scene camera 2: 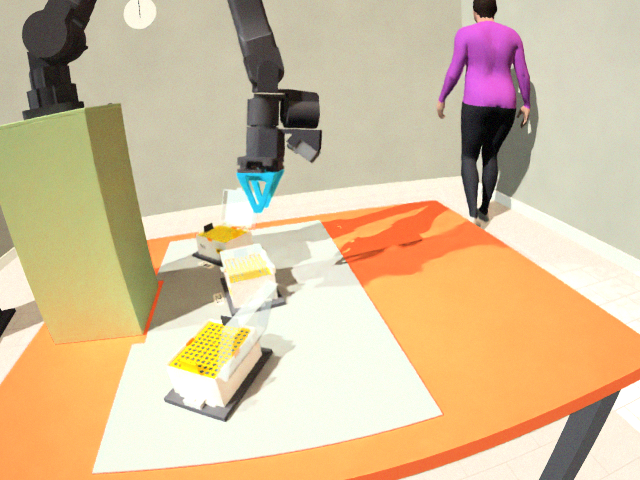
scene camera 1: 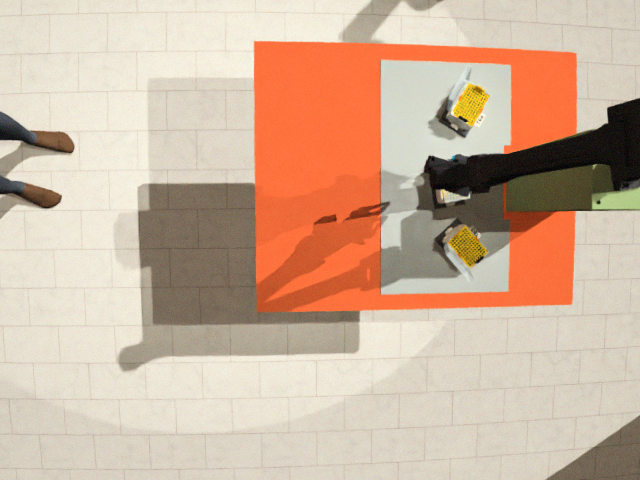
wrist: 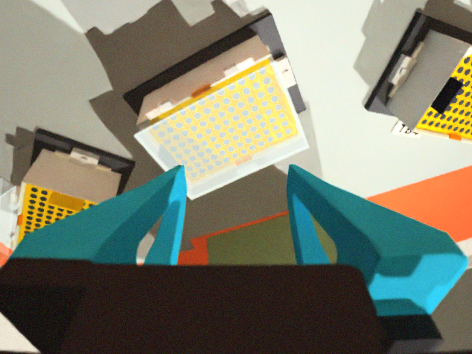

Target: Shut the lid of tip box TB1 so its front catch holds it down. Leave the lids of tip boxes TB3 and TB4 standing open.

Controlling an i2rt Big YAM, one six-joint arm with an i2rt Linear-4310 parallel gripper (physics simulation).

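Seen in the pictures: gripper, fingertip midpoint: (scene camera 2: pixel 261 210) (wrist: pixel 236 176); arm's base at its link origin: (scene camera 2: pixel 56 114).
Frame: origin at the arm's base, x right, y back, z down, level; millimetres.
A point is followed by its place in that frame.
Note:
TB1 (scene camera 1: pixel 452 196) {x -2, y -319, z 332 mm} (scene camera 2: pixel 248 291) {x 102, y -289, z 373 mm} (wrist: pixel 227 122) {x 51, y -317, z 332 mm} is the middle box; its clear lid lies down over the yellow tip rack. Whether its front catch holds cannot be told. My gripper (scene camera 2: pixel 258 207) {x 59, y -343, z 238 mm} (wrist: pixel 236 176) {x 59, y -343, z 238 mm} is partly open and empty, above TB1 and apart from it; in the wrist view the tips flank the lid's front edge. In scene camera 1 the arm hides the fingers and part of TB1. TB3 (scene camera 1: pixel 466 246) {x -170, y -294, z 352 mm} (scene camera 2: pixel 223 236) {x -156, y -290, z 353 mm} (wrist: pixel 70 175) has its lid (scene camera 1: pixel 457 263) {x -201, y -367, z 265 mm} (scene camera 2: pixel 237 206) {x -224, y -346, z 306 mm} standing open. TB4 (scene camera 1: pixel 470 104) {x 274, y -195, z 353 mm} (scene camera 2: pixel 206 356) {x 288, y -183, z 354 mm} (wrist: pixel 425 65) has its lid (scene camera 1: pixel 459 93) {x 313, y -228, z 344 mm} (scene camera 2: pixel 255 310) {x 337, y -257, z 269 mm} standing open.
The boxes stand on a grey mat (scene camera 1: pixel 403 103) {x 328, y -392, z 410 mm} (scene camera 2: pixel 336 387) {x 366, y -342, z 410 mm} on the orange table (scene camera 1: pixel 310 103) {x 385, y -693, z 413 mm} (scene camera 2: pixel 465 310) {x 308, y -629, z 413 mm}. A green pedestal (scene camera 1: pixel 547 191) {x -38, y -100, z 180 mm} (scene camera 2: pixel 51 206) {x 81, y 22, z 146 mm} carries the arm beside the mat. TB3 and TB4 flank TB1 closely. A person (scene camera 2: pixel 488 67) stands beyond the table.

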